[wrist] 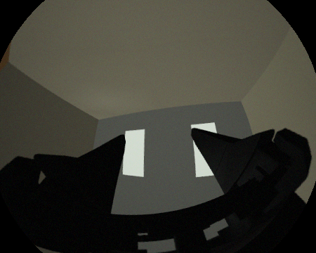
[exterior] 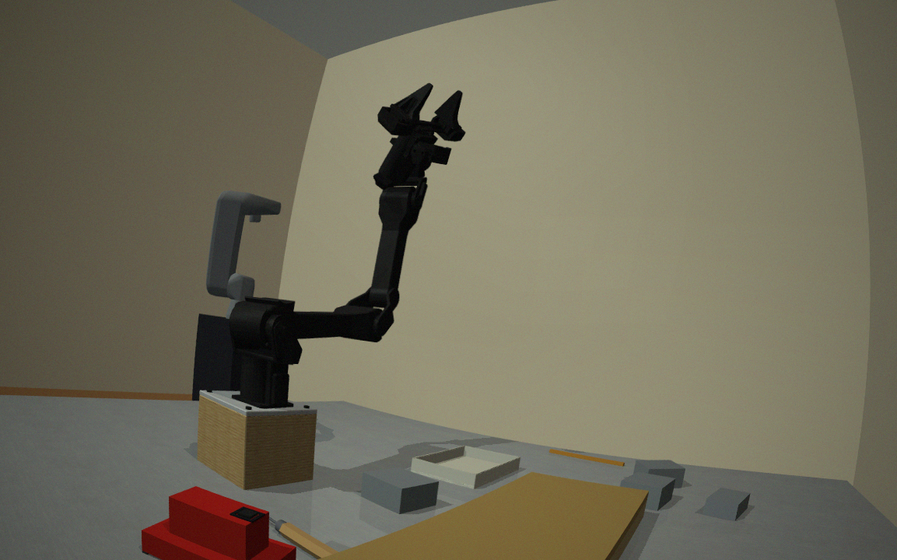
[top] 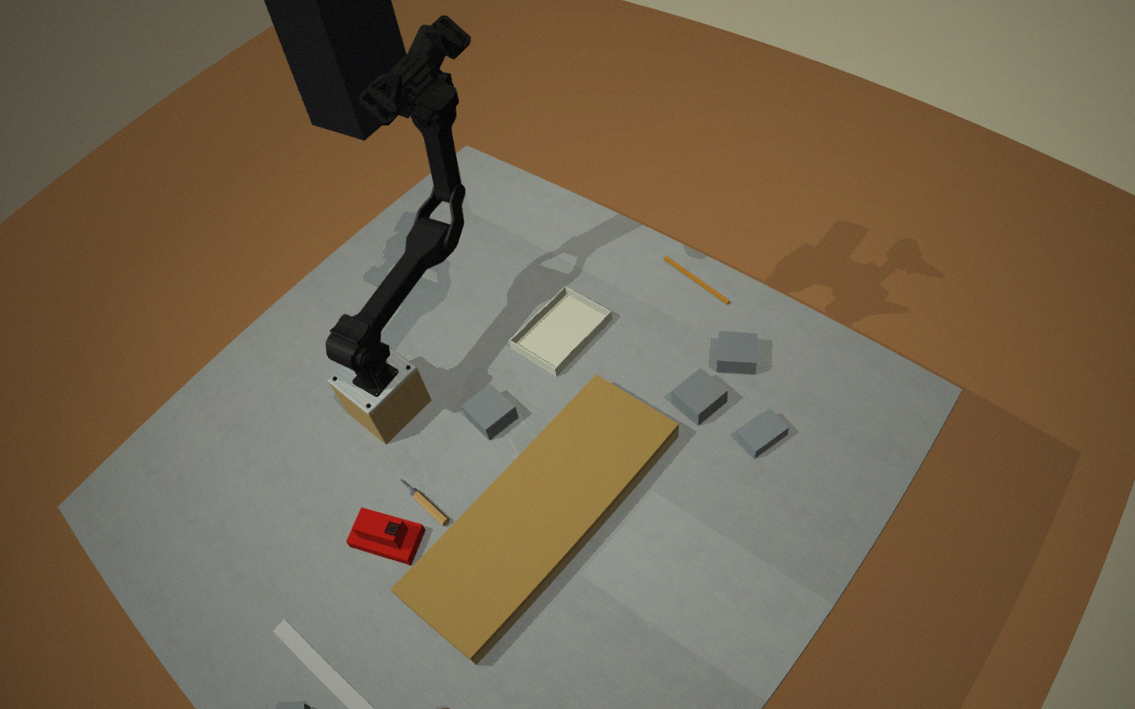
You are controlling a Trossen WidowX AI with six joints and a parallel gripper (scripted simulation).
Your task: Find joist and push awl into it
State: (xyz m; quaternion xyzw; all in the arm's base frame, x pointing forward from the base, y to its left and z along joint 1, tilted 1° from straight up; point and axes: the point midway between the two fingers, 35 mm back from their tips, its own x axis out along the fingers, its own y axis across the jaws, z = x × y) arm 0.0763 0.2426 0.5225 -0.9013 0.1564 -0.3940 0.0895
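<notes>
Right now my gripper tip is 90 mm short of the red stud finder, 430 mm to the left of it and 610 mm above it. The rest, counted from my gripper tip: square indicator 100 mm ahead, 430 mm to the right, 590 mm below; awl 70 mm ahead, 350 mm to the right, 650 mm below; tray 90 mm ahead, 70 mm to the left, 640 mm below.
</notes>
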